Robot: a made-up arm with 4 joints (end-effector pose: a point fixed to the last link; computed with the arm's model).
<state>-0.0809 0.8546 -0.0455 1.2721</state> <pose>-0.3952 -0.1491 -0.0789 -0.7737 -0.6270 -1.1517</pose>
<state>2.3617 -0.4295 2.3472 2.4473</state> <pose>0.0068 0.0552 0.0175 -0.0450 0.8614 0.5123</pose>
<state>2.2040 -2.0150 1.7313 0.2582</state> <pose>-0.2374 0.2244 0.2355 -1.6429 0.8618 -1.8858</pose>
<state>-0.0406 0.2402 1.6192 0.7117</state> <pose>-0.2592 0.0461 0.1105 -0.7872 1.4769 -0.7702</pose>
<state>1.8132 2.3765 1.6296 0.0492</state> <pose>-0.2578 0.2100 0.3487 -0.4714 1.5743 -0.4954</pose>
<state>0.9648 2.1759 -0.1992 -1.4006</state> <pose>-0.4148 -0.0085 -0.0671 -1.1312 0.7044 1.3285</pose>
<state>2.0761 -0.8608 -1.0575 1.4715</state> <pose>-0.1884 0.2841 0.5863 -1.8079 -1.4495 1.1613</pose>
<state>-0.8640 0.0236 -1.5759 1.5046</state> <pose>-0.0447 -0.3999 -0.1653 0.4871 -1.5181 -0.4795</pose>
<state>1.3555 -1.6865 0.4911 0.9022</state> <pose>-0.3996 0.2629 0.2144 2.4907 1.2452 0.5675</pose>
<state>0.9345 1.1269 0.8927 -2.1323</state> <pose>-0.4635 0.2600 0.2081 0.8189 0.6948 1.8765</pose>
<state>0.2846 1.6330 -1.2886 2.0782</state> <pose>-0.1389 -0.2960 -0.0015 0.3453 -1.5240 -0.7944</pose>
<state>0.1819 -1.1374 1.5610 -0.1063</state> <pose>-0.2711 -0.0168 0.0155 1.1049 1.2660 1.0955</pose>
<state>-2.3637 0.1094 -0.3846 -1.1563</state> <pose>-0.3584 -0.3962 0.3489 -2.3025 1.2898 0.9291</pose>
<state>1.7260 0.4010 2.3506 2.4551</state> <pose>0.0083 -0.1227 0.2020 -1.3827 1.0689 -0.2170</pose>
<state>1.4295 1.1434 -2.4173 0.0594</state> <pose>0.0589 0.2004 0.0692 0.2023 -2.3966 -0.3728</pose>
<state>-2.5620 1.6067 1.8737 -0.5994</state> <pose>-0.1996 -0.3298 0.1738 1.8338 0.6792 2.2747</pose>
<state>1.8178 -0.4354 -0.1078 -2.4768</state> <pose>-0.5130 0.2899 0.3962 0.7670 -2.4218 1.0977</pose>
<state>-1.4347 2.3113 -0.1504 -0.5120</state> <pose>-0.3494 -0.0736 0.2218 2.4233 -0.6955 0.0153</pose>
